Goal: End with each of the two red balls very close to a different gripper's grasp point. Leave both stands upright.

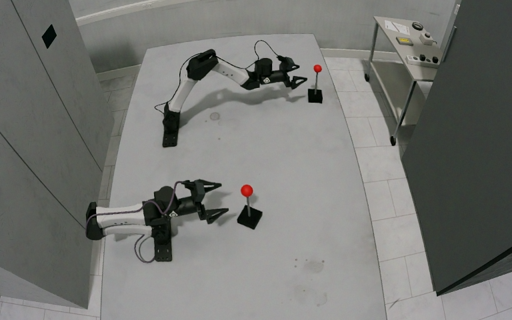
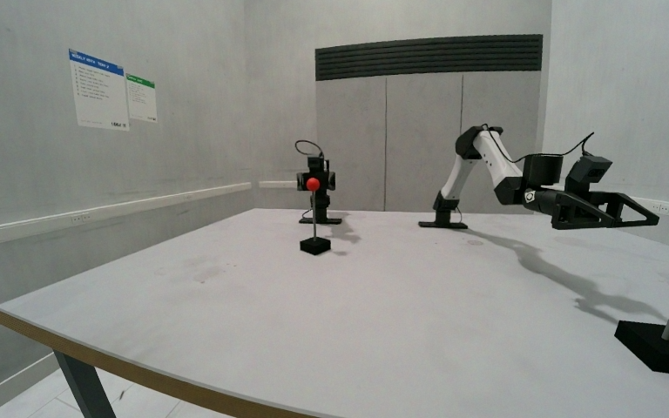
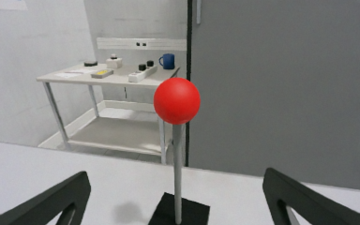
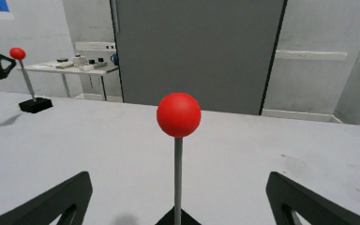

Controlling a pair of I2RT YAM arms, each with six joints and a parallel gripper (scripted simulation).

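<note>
My right gripper is now 90 mm above the black stand, 80 mm short of it and 20 mm to the right of it.
</note>
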